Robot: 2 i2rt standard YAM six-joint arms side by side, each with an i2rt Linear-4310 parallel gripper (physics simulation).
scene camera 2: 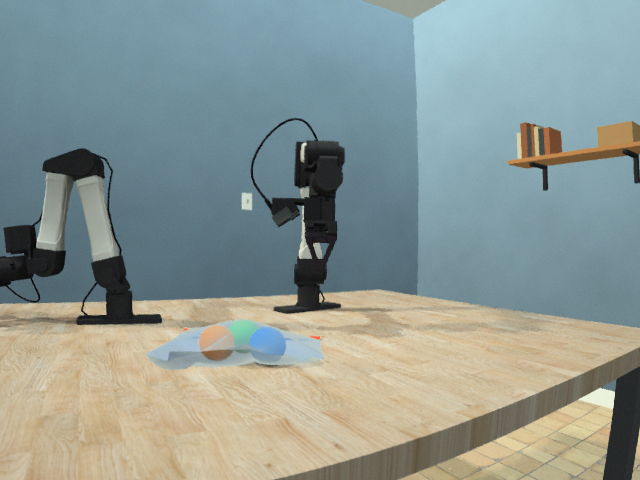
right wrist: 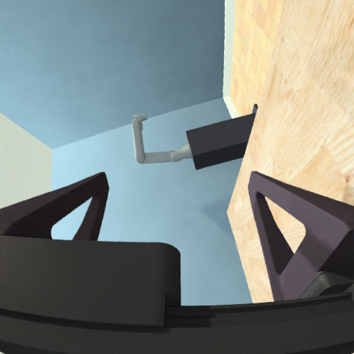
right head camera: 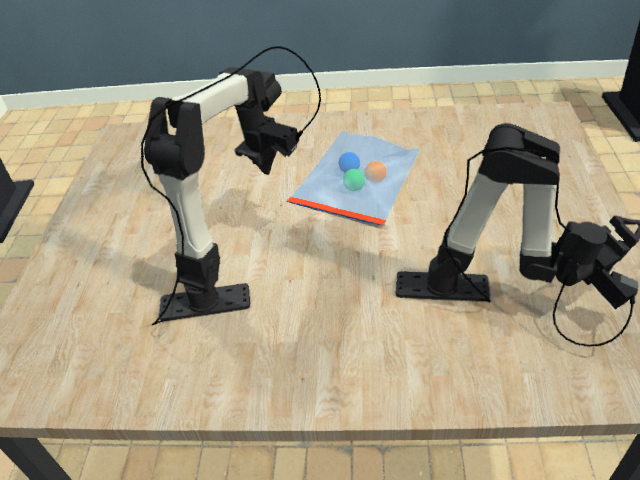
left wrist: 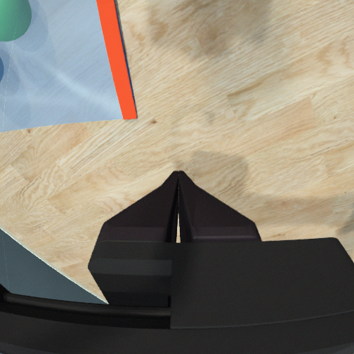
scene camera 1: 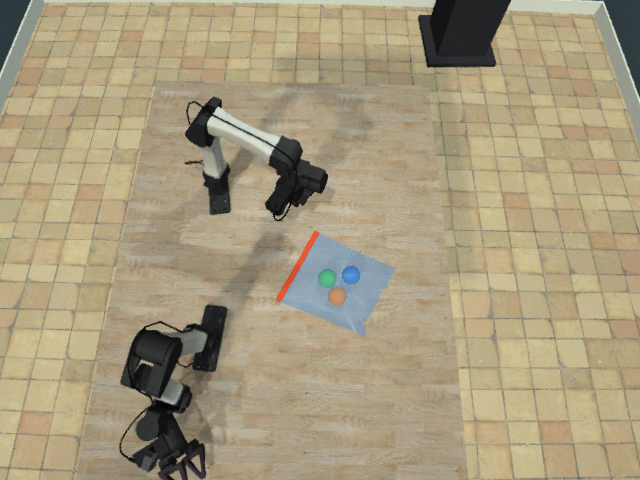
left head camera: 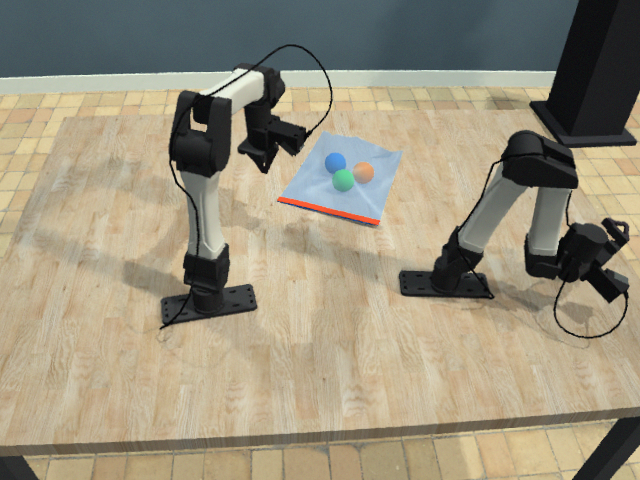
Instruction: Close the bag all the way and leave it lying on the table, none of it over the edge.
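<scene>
The clear bluish bag (left head camera: 310,178) (right head camera: 323,180) (scene camera 1: 364,297) (scene camera 2: 174,351) (left wrist: 65,95) lies on the table, away from the edges, with green, blue and orange balls inside. Its orange-red closure strip (left head camera: 328,210) (right head camera: 336,210) (scene camera 1: 297,266) (left wrist: 116,60) lies flat over a thin dark-blue edge. Whether the strip is sealed all along cannot be told. My left gripper (left head camera: 265,169) (right head camera: 266,171) (left wrist: 178,178) is shut and empty, above the table beside the strip's left end in the head views. My right gripper (right wrist: 177,179) is open and empty, far from the bag.
The wooden table (left head camera: 310,361) (right head camera: 310,372) (scene camera 1: 336,403) carries both arm bases. A black pedestal (left head camera: 589,67) (scene camera 1: 465,31) stands on the floor beyond it. A wall shelf (scene camera 2: 578,155) holds books and a box. A grey arm (right wrist: 155,156) on a black block (right wrist: 220,142) shows in the right wrist view.
</scene>
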